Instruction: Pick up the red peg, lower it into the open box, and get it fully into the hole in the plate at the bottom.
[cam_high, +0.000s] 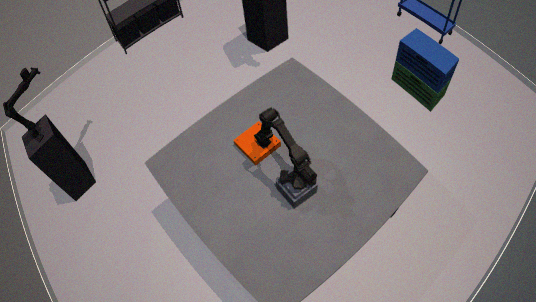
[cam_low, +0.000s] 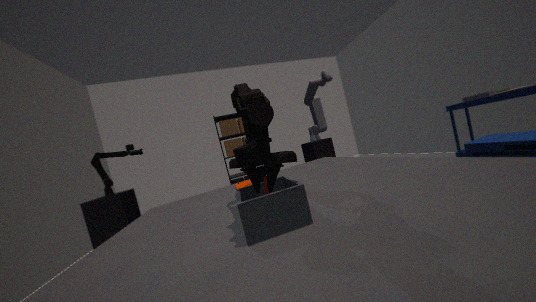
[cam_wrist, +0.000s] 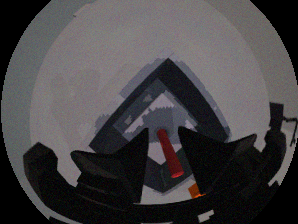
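My gripper tip is 2 cm past the red peg and 2 cm to the right of it. The rest, counted from my gripper tip: pale plate: 1 cm behind, 1 cm to the left, 4 cm below; then grey box: 1 cm behind, 1 cm to the left, 6 cm below.
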